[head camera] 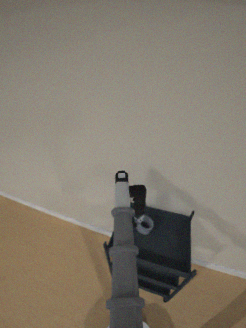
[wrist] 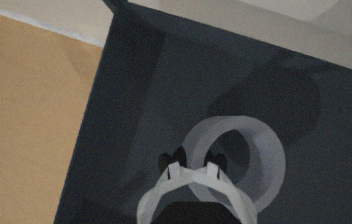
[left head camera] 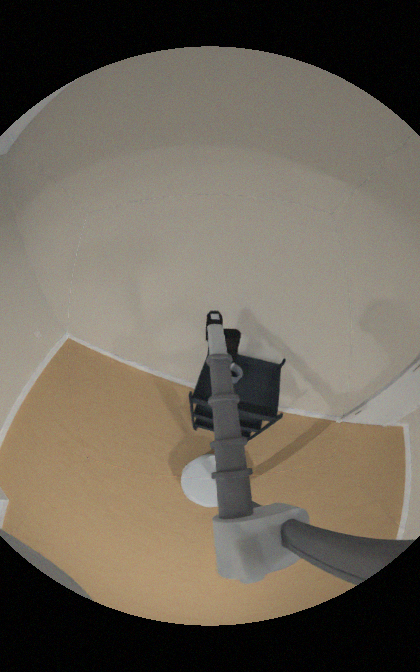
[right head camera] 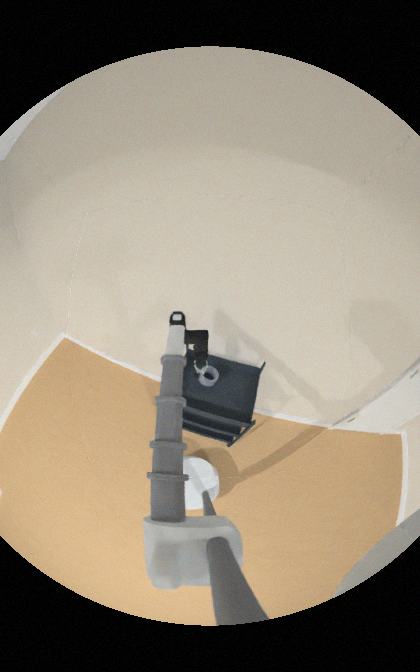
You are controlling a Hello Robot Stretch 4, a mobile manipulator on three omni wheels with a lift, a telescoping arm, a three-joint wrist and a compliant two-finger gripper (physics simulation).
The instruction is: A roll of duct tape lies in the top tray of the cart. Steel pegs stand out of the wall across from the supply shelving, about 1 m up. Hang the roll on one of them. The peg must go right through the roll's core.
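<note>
The pale grey roll of duct tape is over the cart's dark top tray. My gripper is shut on the roll's near-left wall, with one fingertip inside the core and the other outside. The roll looks slightly tilted and a little above the tray, with a dark shadow on the tray beyond it. The arm hides the gripper in the left head view. The steel pegs and supply shelving do not show in these views.
The cart stands close to a bare beige wall. Its rails face my white round base. My extended arm passes over the cart's left side.
</note>
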